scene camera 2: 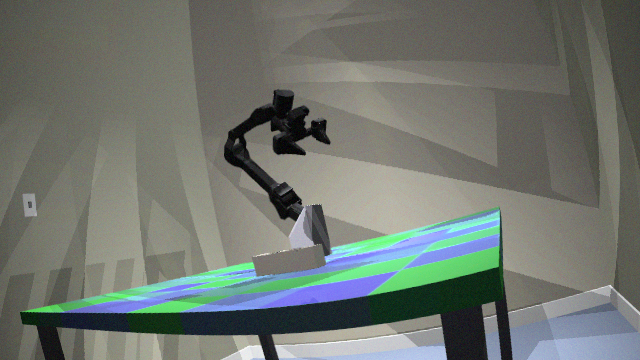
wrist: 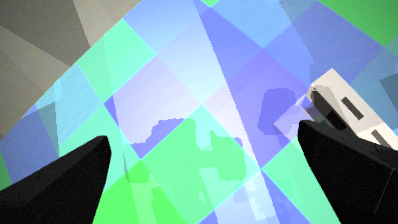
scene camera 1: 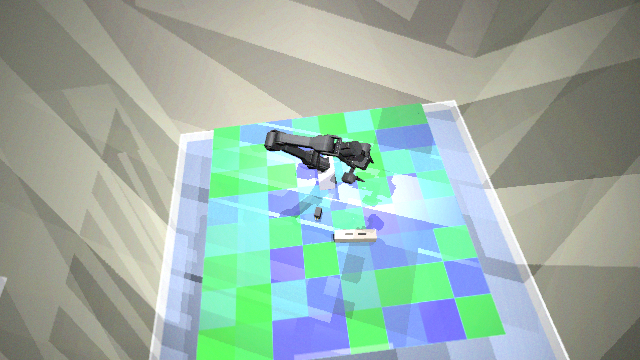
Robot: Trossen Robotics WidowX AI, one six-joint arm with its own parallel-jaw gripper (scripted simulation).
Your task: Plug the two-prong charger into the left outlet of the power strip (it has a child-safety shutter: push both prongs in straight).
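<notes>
Nothing is held by my gripper (scene camera 2: 317,148), which is open. I can see the gripper in the wrist view (wrist: 204,136) as well.
</notes>
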